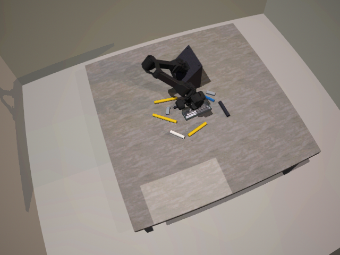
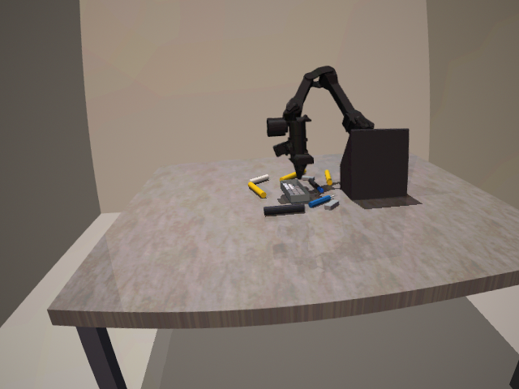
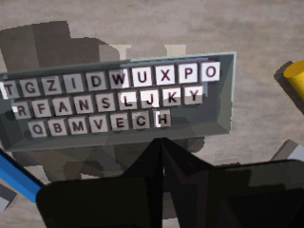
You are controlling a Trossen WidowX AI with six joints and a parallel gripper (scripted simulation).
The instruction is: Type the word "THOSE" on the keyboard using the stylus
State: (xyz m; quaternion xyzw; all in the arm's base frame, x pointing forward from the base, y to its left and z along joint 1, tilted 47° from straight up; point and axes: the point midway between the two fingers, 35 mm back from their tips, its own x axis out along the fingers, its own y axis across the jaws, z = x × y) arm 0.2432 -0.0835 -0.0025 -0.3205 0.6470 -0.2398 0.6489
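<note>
My gripper tip is 70 mm past the blue stylus, 130 mm to the right of it and 30 mm above it. Round my gripper tip: black cylinder 70 mm ahead, 220 mm to the left, 30 mm below; then grey-white cylinder 140 mm ahead, 140 mm to the right, 30 mm below; then grey block 80 mm behind, 190 mm to the left, 40 mm below.
</note>
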